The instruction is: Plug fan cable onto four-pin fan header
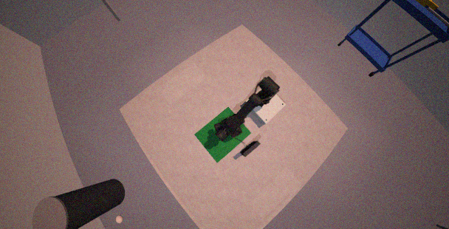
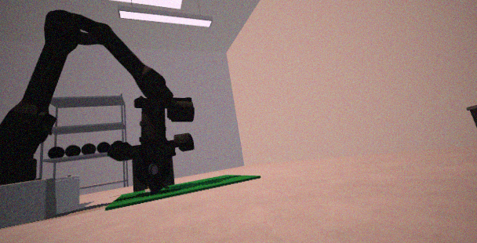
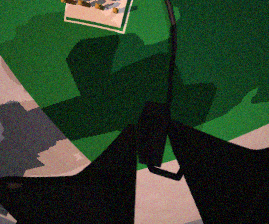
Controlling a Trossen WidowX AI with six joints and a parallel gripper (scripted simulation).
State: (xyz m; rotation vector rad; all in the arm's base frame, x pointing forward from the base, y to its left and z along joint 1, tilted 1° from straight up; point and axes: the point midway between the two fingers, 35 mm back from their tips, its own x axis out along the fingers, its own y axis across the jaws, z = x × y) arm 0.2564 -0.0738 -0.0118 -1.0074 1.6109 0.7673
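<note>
Now: gripper tip 8 cm short of the green board, 2 cm to the right of it and 4 cm above it. Round my gripper tip: black fan: 4 cm ahead, 21 cm to the left, 3 cm above; dark plug: 1 cm to the right.
</note>
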